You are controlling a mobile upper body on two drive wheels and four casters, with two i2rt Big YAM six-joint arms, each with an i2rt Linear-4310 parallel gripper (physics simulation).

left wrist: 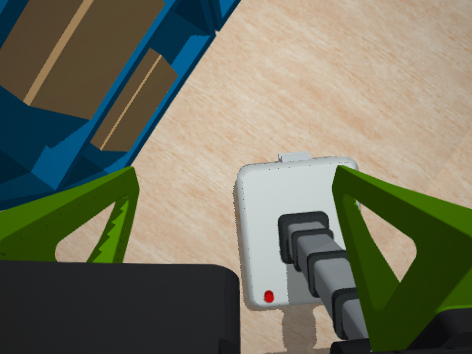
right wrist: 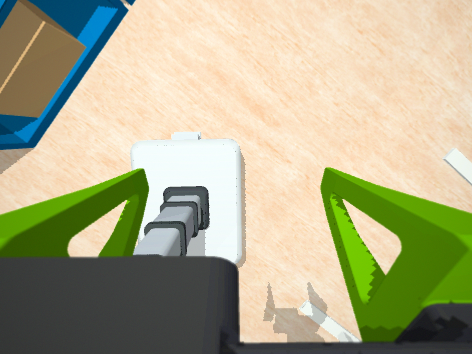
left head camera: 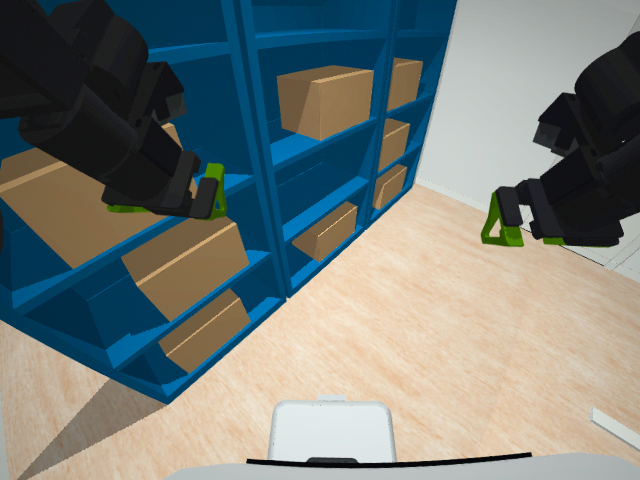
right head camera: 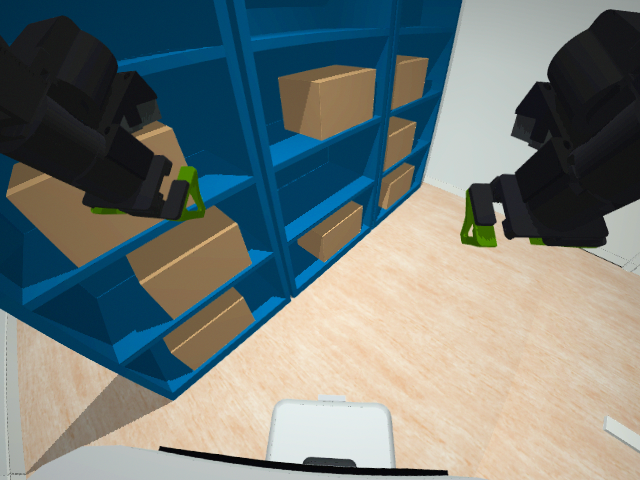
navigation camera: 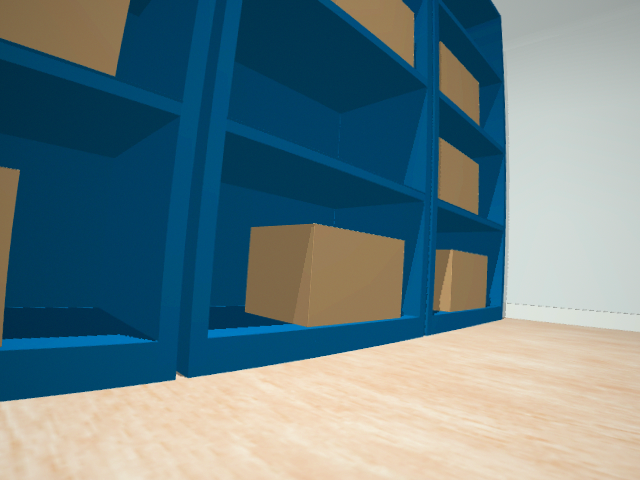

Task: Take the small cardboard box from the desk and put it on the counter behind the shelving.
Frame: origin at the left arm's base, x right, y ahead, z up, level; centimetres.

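Where they show: left gripper, between the fingertips: point(left wrist: 235, 177) point(left head camera: 194, 209) point(right head camera: 175, 210); right gripper, between the fingertips: point(right wrist: 234, 177) point(left head camera: 513, 239) point(right head camera: 496, 239).
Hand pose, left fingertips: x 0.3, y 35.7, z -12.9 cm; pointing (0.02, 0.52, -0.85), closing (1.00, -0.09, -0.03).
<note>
After its pixels a point has its place.
The small cardboard box, the desk top and the counter behind the shelving do not show in these views. The blue shelving point(left head camera: 263, 170) {x -7.5, y 101.7, z -43.2 cm} point(right head camera: 262, 170) {x -8.2, y 102.2, z -43.1 cm} point(left wrist: 167, 102) point(right wrist: 77, 75) point(navigation camera: 206, 206) {x -5.1, y 101.2, z -107.3 cm} stands from the left to the upper middle of the head views. My left gripper point(left head camera: 170, 210) point(right head camera: 149, 211) point(left wrist: 235, 177) {x 0.3, y 35.7, z -12.9 cm} is open and empty, in front of the shelving in the head views. My right gripper point(left head camera: 532, 240) point(right head camera: 509, 240) {x 45.3, y 32.1, z -14.7 cm} point(right wrist: 234, 177) {x 45.3, y 32.1, z -14.7 cm} is open and empty, over the floor at the right.
Larger cardboard boxes point(left head camera: 346, 103) {x 29.1, y 144.7, z -27.9 cm} point(right head camera: 348, 103) {x 29.4, y 145.0, z -28.3 cm} point(navigation camera: 356, 279) sit on the shelves. A pale wall point(left head camera: 496, 103) {x 160.2, y 222.0, z -42.0 cm} point(navigation camera: 573, 180) {x 149.5, y 230.9, z -60.1 cm} meets the shelving's far end. A white bar point(left head camera: 615, 428) point(right head camera: 622, 432) lies on the floor at lower right. My white base point(left head camera: 330, 431) {x 21.8, y 19.8, z -115.0 cm} point(right head camera: 330, 428) {x 22.4, y 21.1, z -115.0 cm} is at the bottom.
</note>
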